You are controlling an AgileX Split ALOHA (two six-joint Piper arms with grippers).
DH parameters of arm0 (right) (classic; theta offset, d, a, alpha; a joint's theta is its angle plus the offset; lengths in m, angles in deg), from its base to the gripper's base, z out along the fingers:
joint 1: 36.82 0.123 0 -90
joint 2: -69.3 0 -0.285 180
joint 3: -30.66 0 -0.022 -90
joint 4: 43.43 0.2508 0 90
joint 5: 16.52 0 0.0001 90
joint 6: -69.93 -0.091 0 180
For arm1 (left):
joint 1: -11.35 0.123 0 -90
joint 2: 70.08 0 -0.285 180
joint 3: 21.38 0 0.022 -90
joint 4: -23.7 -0.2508 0 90
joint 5: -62.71 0 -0.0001 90
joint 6: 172.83 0.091 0 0
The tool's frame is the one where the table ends.
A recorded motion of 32 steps. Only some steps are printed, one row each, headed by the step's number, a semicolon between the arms.
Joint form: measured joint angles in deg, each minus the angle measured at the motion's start. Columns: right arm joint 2, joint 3, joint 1, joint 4, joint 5, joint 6; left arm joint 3, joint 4, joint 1, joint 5, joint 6, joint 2.
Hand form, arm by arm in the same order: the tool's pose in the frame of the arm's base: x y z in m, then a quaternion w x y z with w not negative. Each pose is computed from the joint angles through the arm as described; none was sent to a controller.
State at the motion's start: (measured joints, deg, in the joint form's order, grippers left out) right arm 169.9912 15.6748 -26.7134 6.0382 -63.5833 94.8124; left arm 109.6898 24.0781 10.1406 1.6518 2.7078 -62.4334
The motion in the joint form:
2: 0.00 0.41 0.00 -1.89 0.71 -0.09; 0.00 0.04 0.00 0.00 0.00 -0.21
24: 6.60 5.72 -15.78 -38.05 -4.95 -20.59; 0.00 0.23 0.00 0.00 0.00 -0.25
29: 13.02 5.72 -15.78 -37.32 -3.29 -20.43; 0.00 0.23 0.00 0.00 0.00 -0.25
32: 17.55 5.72 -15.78 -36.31 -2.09 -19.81; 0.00 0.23 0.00 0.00 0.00 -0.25
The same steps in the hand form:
2: 0.3132 0.1053 0.2489 0.18745 -0.05315 0.93016 0.31120; -0.0053 -0.0005 0.2751 0.51851 -0.02411 0.85423 -0.02933
24: 0.3372 -0.0192 0.2147 0.10602 0.06504 0.98938 0.07519; -0.0054 -0.0007 0.2751 0.51873 -0.02403 0.85404 -0.03100
29: 0.3481 -0.0197 0.1768 0.06515 0.07323 0.99198 0.07983; -0.0054 -0.0007 0.2751 0.51873 -0.02403 0.85404 -0.03100
32: 0.3533 -0.0193 0.1494 0.03714 0.07759 0.99260 0.08572; -0.0054 -0.0007 0.2751 0.51873 -0.02403 0.85404 -0.03100

